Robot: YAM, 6 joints.
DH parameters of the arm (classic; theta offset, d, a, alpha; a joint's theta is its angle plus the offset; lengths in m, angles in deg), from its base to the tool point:
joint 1: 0 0.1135 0.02 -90
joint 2: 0 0 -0.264 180
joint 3: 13.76 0 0.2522 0
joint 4: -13.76 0 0.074 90
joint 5: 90 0 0 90
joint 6: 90 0.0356 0 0
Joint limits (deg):
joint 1: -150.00..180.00
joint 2: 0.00..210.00
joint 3: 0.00..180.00
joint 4: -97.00..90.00
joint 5: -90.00..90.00
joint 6: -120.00..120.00
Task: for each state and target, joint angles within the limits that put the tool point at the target. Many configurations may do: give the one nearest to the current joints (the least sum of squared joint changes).
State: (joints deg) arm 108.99 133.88 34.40 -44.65 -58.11 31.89
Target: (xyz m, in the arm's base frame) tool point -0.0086 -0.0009 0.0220
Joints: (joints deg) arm 108.41 150.79 13.16 -36.60 -13.72 31.89
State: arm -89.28 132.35 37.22 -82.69 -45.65 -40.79
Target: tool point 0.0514 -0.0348 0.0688
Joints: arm -61.11 139.70 18.92 -74.80 -52.36 -40.79
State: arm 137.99 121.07 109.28 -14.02 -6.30 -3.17
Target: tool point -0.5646 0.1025 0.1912
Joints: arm 169.25 141.76 120.11 -6.19 -7.52 -3.17
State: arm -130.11 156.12 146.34 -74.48 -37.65 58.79
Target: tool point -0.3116 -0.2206 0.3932
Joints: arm -147.83 119.60 142.12 -97.00 -35.86 58.79
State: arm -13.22 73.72 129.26 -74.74 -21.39 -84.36
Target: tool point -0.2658 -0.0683 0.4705
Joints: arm 16.77 25.49 139.45 -89.92 -18.49 -84.36
